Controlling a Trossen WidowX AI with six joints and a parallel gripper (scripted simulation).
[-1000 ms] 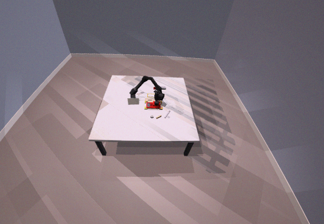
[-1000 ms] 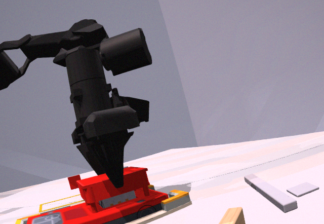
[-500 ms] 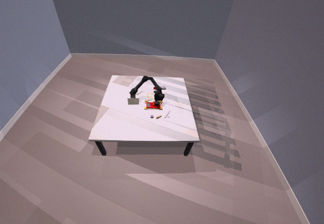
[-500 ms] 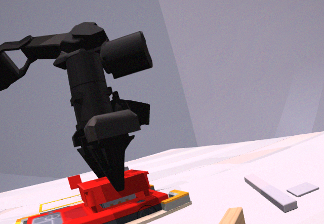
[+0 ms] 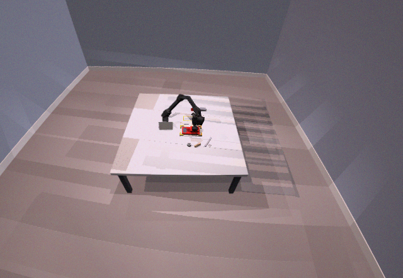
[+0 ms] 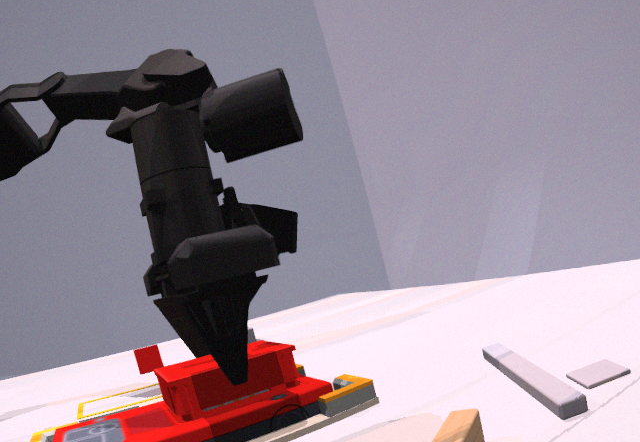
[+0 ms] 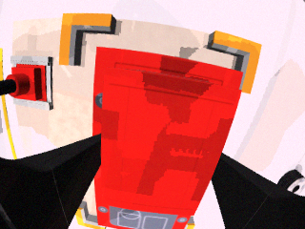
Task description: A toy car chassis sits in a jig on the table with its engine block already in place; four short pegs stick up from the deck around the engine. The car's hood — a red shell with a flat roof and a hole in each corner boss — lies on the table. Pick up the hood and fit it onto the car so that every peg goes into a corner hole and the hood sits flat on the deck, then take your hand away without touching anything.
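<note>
My gripper tip is 1 cm below the red hood. The rest, counted from my gripper tip: yellow-cornered jig 3 cm behind, 3 cm to the left, 3 cm below; then wooden block 4 cm ahead, 21 cm to the right, 3 cm below; then grey engine block 1 cm to the left, 2 cm below.
</note>
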